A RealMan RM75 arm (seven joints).
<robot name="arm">
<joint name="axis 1" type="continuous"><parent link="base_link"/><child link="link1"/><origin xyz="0.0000 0.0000 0.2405" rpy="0.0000 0.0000 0.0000"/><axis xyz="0 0 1"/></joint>
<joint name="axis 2" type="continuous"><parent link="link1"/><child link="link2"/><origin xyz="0.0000 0.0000 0.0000" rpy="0.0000 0.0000 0.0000"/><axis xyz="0 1 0"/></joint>
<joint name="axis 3" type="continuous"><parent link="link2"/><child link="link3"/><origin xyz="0.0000 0.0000 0.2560" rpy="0.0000 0.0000 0.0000"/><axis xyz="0 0 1"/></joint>
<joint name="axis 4" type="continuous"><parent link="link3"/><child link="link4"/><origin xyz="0.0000 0.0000 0.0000" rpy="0.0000 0.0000 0.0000"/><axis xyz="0 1 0"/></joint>
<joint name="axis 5" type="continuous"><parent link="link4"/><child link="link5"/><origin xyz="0.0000 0.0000 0.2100" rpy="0.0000 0.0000 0.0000"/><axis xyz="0 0 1"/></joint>
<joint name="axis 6" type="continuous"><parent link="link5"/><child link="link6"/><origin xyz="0.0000 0.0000 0.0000" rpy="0.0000 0.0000 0.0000"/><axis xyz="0 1 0"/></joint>
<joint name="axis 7" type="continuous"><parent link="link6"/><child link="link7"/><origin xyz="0.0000 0.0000 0.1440" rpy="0.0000 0.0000 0.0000"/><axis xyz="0 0 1"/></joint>
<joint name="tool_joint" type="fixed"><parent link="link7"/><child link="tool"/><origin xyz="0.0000 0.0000 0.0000" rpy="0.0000 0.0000 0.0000"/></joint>
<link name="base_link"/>
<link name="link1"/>
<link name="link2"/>
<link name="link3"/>
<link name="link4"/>
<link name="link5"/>
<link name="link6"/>
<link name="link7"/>
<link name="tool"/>
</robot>
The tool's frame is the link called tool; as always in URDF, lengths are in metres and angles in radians. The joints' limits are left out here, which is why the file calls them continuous.
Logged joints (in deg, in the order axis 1, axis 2, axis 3, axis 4, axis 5, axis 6, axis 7), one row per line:
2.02, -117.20, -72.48, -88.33, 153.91, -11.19, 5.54
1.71, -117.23, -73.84, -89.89, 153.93, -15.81, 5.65
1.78, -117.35, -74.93, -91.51, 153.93, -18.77, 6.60
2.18, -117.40, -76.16, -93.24, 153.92, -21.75, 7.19
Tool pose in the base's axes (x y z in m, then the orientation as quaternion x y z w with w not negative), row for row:
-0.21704, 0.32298, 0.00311, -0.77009, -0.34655, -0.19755, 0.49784
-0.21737, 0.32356, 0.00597, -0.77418, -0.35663, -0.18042, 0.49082
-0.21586, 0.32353, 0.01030, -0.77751, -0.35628, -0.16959, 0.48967
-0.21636, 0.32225, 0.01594, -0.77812, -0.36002, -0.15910, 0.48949
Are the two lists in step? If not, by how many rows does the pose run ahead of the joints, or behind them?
They are in step.
